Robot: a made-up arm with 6 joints. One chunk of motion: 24 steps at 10 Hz.
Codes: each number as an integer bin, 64 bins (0 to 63) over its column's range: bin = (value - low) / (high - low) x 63, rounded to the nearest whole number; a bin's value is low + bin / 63 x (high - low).
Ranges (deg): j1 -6..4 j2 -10..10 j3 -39..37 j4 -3..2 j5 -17..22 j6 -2..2
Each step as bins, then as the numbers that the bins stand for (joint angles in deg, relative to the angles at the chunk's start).
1 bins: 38 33 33 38 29 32
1 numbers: 0.03 0.48 0.81 0.02 0.95 0.03
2 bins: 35 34 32 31 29 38
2 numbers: -0.44 0.79 -0.40 -0.54 0.95 0.41
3 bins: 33 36 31 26 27 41
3 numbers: -0.76 1.43 -1.60 -0.94 -0.29 0.60
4 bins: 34 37 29 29 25 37
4 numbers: -0.60 1.75 -4.02 -0.70 -1.52 0.35
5 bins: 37 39 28 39 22 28
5 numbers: -0.13 2.38 -5.22 0.10 -3.38 -0.22
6 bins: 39 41 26 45 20 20
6 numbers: 0.19 3.02 -7.63 0.57 -4.62 -0.73
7 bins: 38 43 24 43 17 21
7 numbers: 0.03 3.65 -10.05 0.41 -6.48 -0.67
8 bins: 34 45 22 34 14 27
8 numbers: -0.60 4.29 -12.46 -0.30 -8.33 -0.29
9 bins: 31 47 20 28 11 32
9 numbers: -1.08 4.92 -14.87 -0.78 -10.19 0.03
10 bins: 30 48 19 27 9 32
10 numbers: -1.24 5.24 -16.08 -0.86 -11.43 0.03
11 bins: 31 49 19 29 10 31
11 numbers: -1.08 5.56 -16.08 -0.70 -10.81 -0.03
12 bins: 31 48 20 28 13 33
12 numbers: -1.08 5.24 -14.87 -0.78 -8.95 0.10
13 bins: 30 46 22 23 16 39
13 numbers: -1.24 4.60 -12.46 -1.17 -7.10 0.48
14 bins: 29 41 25 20 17 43
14 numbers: -1.40 3.02 -8.84 -1.41 -6.48 0.73
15 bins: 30 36 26 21 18 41
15 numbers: -1.24 1.43 -7.63 -1.33 -5.86 0.60
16 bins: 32 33 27 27 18 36
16 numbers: -0.92 0.48 -6.43 -0.86 -5.86 0.29
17 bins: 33 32 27 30 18 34
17 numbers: -0.76 0.16 -6.43 -0.62 -5.86 0.16
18 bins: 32 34 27 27 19 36
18 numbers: -0.92 0.79 -6.43 -0.86 -5.24 0.29
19 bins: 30 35 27 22 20 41
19 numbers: -1.24 1.11 -6.43 -1.25 -4.62 0.60
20 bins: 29 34 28 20 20 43
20 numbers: -1.40 0.79 -5.22 -1.41 -4.62 0.73
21 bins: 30 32 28 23 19 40
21 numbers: -1.24 0.16 -5.22 -1.17 -5.24 0.54
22 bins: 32 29 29 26 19 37
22 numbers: -0.92 -0.79 -4.02 -0.94 -5.24 0.35
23 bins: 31 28 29 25 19 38
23 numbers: -1.08 -1.11 -4.02 -1.02 -5.24 0.41
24 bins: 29 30 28 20 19 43
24 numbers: -1.40 -0.48 -5.22 -1.41 -5.24 0.73
